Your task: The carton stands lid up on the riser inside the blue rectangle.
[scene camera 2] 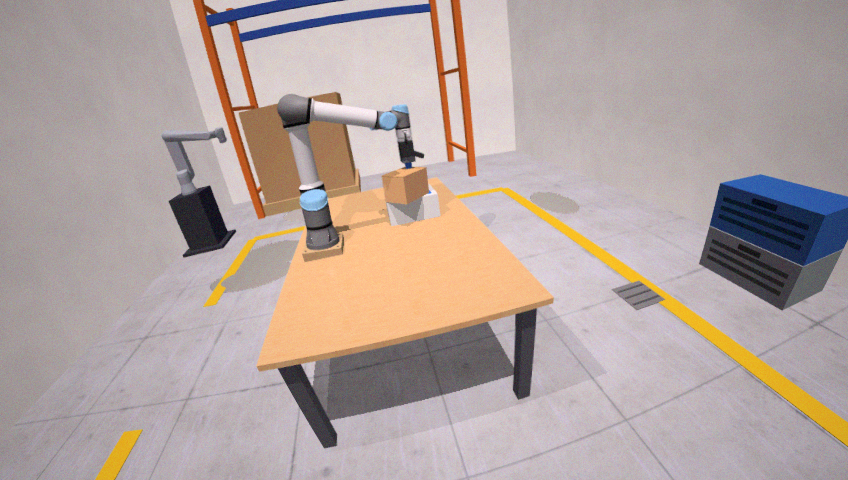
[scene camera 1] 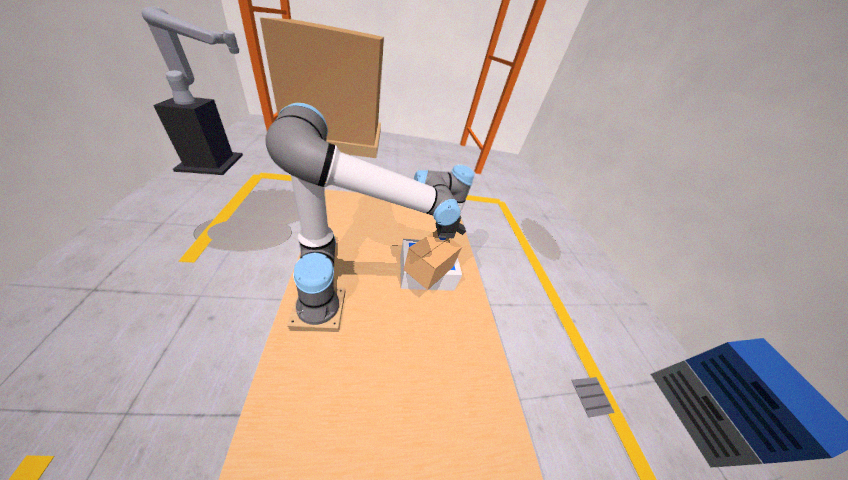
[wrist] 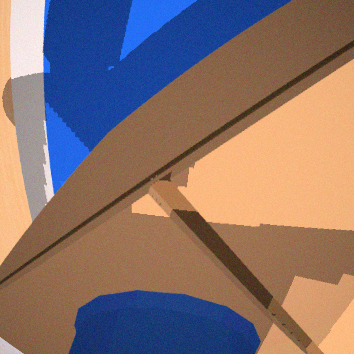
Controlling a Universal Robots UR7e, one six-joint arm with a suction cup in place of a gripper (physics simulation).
My suction cup (wrist: 136, 314) is stuck to a brown cardboard carton (scene camera 1: 428, 260), which still rests on a white riser with blue rectangle (scene camera 2: 426, 207).
The brown cardboard carton is seen too in scene camera 2 (scene camera 2: 403, 186) and in the wrist view (wrist: 224, 185). The white riser with blue rectangle shows as well in scene camera 1 (scene camera 1: 407, 282) and in the wrist view (wrist: 76, 76).
